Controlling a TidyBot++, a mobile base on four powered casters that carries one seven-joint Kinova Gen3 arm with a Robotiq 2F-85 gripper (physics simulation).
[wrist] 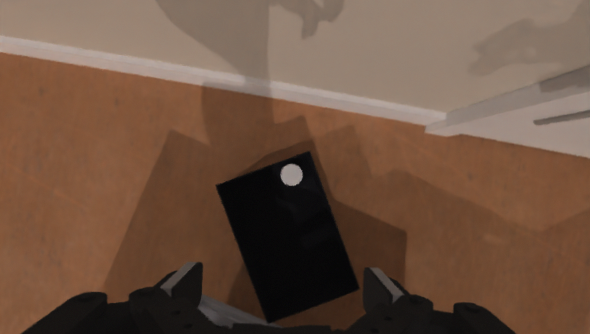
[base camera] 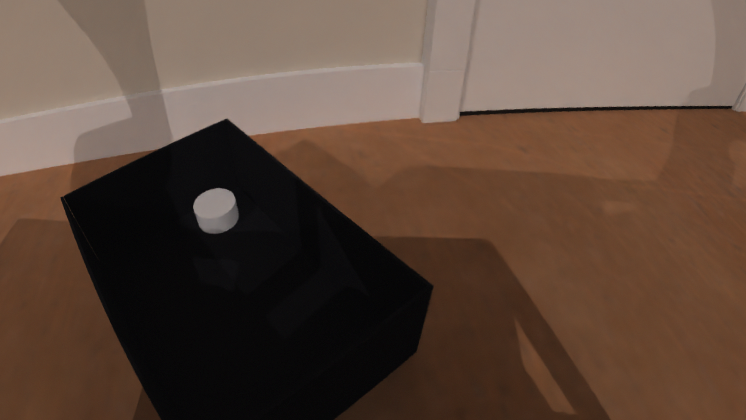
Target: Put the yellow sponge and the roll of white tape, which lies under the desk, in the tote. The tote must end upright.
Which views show the black tote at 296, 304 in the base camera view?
The wrist view and the base camera view: all of them.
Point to a black tote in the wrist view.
287, 235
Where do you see a roll of white tape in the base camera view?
At 216, 211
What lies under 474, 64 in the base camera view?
A white door.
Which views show my gripper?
The wrist view only.
